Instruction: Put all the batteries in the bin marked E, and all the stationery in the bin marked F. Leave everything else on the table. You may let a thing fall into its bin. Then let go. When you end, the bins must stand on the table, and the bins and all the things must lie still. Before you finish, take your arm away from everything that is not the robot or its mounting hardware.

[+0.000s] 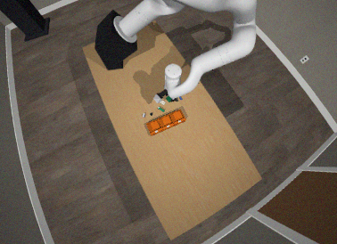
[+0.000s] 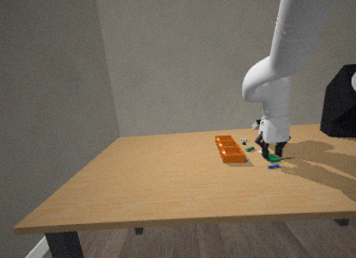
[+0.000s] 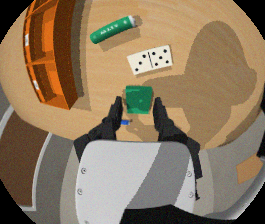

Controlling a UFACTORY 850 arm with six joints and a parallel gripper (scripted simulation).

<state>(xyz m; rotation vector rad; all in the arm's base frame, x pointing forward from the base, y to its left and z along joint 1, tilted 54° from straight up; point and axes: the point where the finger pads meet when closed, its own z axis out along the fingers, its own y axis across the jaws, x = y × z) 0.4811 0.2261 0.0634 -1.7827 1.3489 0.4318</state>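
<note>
The green block lies 20 mm below my hand. The rest, counted from my hand: green battery 80 mm to the right, 70 mm ahead, 20 mm below; blue piece 70 mm to the left, 20 mm below, 10 mm ahead; white piece 70 mm to the right, 20 mm below, 10 mm ahead.
</note>
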